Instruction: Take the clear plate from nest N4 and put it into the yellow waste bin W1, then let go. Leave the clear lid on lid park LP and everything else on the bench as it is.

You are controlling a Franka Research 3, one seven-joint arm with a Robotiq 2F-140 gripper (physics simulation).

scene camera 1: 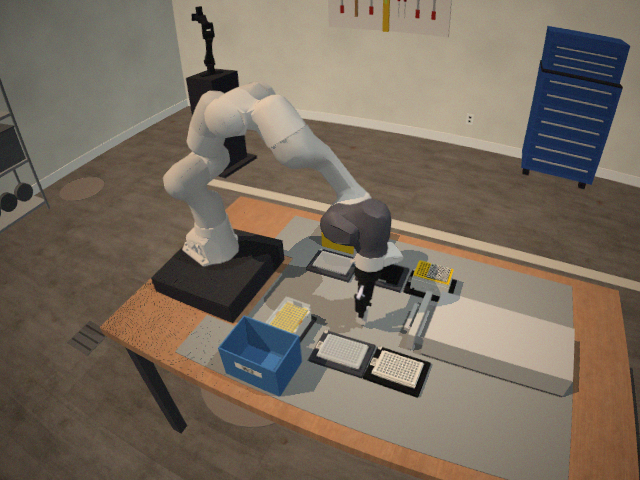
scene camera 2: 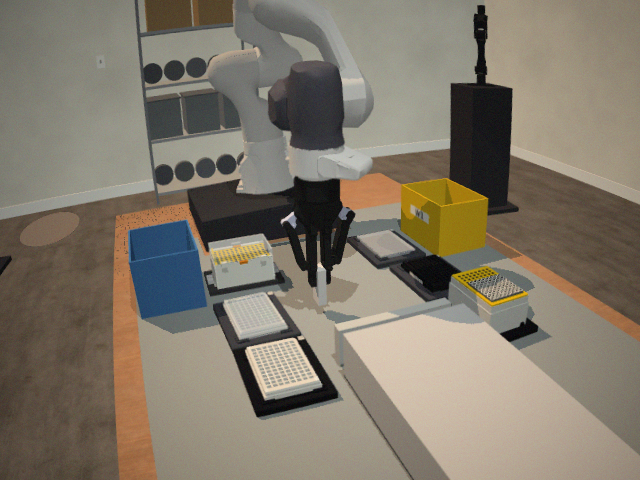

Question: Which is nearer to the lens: the white plate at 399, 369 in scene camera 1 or the tip box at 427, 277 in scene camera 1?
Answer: The white plate.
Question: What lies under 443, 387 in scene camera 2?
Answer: A pale housing.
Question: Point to a black plate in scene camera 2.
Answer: At 431, 271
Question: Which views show the clear plate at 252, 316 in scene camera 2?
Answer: Scene camera 1 and scene camera 2: all of them.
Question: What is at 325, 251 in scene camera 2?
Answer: My gripper.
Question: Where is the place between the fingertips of my gripper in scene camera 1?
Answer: At 361, 321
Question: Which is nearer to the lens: the clear lid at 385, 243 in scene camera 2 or the clear plate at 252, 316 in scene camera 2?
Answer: The clear plate.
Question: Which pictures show the tip box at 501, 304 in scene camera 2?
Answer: Scene camera 1 and scene camera 2: all of them.
